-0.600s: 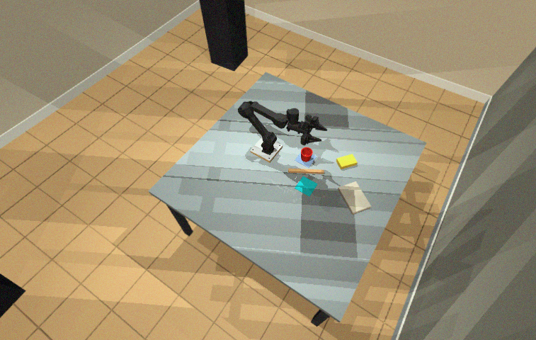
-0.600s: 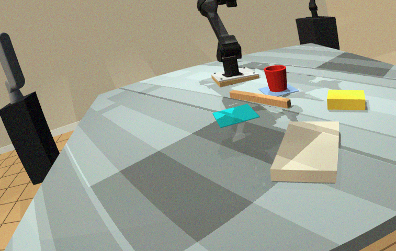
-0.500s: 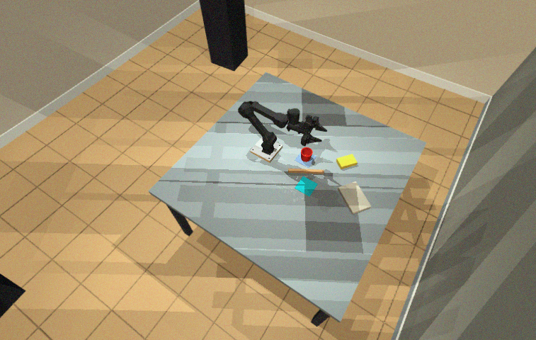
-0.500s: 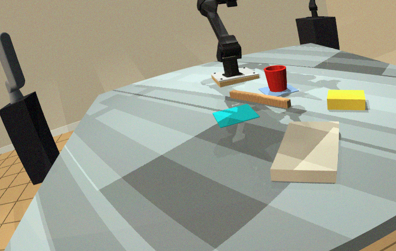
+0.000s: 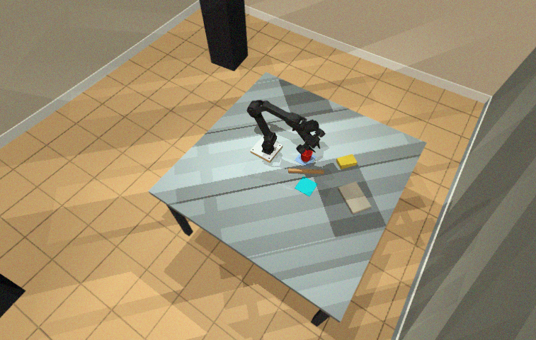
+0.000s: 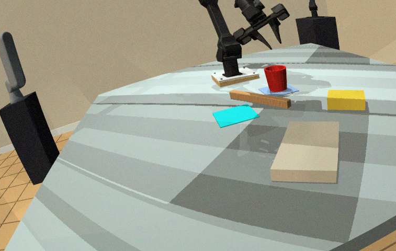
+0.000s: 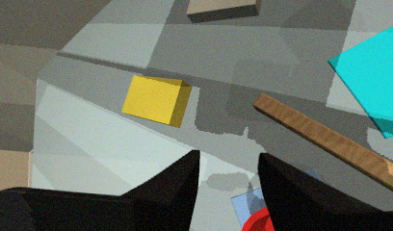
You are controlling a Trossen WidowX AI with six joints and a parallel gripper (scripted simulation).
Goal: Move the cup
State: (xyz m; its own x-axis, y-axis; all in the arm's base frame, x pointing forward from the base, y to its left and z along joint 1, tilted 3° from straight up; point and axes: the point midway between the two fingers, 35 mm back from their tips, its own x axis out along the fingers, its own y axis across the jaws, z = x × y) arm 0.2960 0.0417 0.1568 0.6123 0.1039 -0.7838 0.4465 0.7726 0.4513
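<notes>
Now: the red cup 7 cm behind my gripper tip, 2 cm to the left of it and 12 cm below it. Also, from my gripper tip: cyan pad (2 cm ahead, 17 cm to the right, 17 cm below); wooden bar (2 cm behind, 8 cm to the right, 16 cm below); pale blue pad (7 cm behind, 2 cm to the left, 17 cm below).
</notes>
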